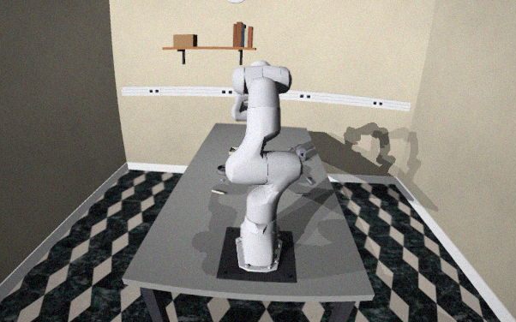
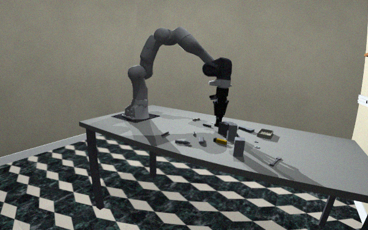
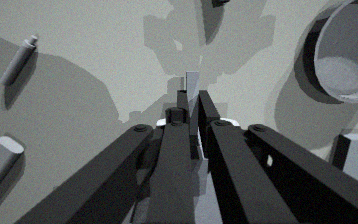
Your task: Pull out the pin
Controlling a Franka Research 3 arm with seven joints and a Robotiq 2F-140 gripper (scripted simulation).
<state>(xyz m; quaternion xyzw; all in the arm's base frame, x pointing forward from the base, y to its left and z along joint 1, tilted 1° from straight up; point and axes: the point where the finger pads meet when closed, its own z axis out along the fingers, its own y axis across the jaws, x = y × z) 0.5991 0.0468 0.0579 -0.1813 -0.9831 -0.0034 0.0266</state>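
Now: hand 3 cm above the grey square pin and 1 cm short of it. Round my hand: round dish 17 cm to the left, 5 cm below, 1 cm ahead; then grey block 5 cm ahead, 3 cm below, 2 cm to the right; then grey rod 11 cm behind, 7 cm to the left, 6 cm below.
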